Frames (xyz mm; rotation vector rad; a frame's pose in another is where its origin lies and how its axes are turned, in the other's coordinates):
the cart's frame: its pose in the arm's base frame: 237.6 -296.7 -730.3 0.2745 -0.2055 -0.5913
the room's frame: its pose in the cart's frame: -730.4 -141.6 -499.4 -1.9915 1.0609 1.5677
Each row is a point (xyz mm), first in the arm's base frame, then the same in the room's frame.
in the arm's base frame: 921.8 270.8 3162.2
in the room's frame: -4228.3 -1869.7 -537.3
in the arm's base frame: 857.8 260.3 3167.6
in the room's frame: -4242.4 -1806.5 -543.2
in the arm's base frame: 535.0 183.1 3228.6
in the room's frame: -4343.9 -1489.9 -601.4
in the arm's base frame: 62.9 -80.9 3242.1
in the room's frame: -4400.0 -1000.7 -825.7
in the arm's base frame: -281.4 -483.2 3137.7
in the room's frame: -4303.8 -606.1 -1181.1
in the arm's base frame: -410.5 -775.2 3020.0
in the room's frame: -4173.8 -432.5 -1443.3
